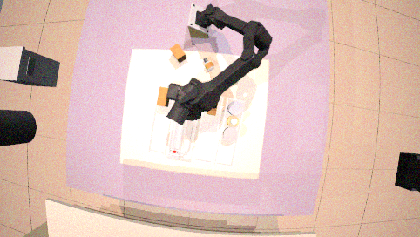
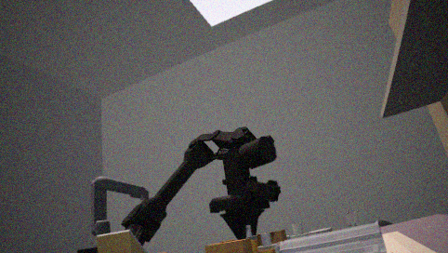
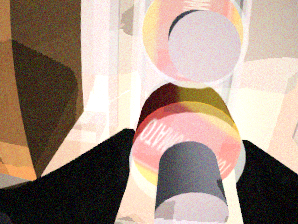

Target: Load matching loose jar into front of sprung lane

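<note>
My gripper tip is now 16 cm past the small bottle, 4 cm to the right of it and 4 cm above it. Round my gripper tip: red mark (22 cm ahead, 6 cm to the right, 1 cm above); then clear lane (15 cm ahead, 4 cm to the right, 4 cm below).
</note>
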